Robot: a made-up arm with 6 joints.
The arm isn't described. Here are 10 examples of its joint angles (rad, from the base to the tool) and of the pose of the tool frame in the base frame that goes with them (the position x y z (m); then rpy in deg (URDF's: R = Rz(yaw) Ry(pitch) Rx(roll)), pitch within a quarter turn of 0, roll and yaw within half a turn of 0).
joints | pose
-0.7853 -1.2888 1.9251 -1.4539 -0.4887 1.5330 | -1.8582 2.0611 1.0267 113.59 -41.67 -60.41
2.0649 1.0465 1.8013 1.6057 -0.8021 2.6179 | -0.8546 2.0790 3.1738 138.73 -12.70 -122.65
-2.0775 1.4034 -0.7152 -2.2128 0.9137 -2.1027 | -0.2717 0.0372 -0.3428 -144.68 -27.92 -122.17
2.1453 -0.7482 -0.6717 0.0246 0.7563 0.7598 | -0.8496 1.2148 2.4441 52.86 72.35 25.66
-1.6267 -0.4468 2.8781 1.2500 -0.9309 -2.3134 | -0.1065 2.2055 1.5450 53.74 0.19 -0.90
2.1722 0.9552 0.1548 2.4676 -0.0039 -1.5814 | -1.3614 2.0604 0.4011 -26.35 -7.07 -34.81
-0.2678 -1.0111 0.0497 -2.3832 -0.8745 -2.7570 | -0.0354 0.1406 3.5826 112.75 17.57 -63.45
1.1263 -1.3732 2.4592 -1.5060 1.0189 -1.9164 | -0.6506 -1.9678 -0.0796 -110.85 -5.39 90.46
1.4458 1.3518 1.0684 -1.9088 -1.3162 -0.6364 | 0.1402 2.9386 1.2700 146.34 -27.79 -37.04
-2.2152 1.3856 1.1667 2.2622 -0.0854 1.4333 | -1.9377 -2.3986 1.1523 152.60 -50.44 35.30
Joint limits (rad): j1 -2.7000..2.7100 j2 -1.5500..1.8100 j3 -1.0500..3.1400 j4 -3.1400..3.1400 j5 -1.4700..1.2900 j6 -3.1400..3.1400
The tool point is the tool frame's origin. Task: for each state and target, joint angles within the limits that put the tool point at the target. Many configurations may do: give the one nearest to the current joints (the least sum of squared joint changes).
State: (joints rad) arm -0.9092 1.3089 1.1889 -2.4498 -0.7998 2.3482
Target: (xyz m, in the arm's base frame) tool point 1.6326 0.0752 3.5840
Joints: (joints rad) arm -0.0493 0.8342 1.7253 -2.3577 -1.1016 2.3456
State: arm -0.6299 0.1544 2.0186 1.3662 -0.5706 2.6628
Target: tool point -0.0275 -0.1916 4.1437
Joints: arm -0.8238 0.1599 1.7012 1.4498 -0.4875 2.6666
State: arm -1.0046 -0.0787 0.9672 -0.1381 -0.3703 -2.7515
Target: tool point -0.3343 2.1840 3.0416
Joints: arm -1.4072 -0.8913 1.5178 -0.1690 -0.4324 -2.7550
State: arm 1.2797 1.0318 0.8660 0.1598 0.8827 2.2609
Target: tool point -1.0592 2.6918 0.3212
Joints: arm 1.9231 1.5298 0.8481 0.1886 0.7605 2.2542
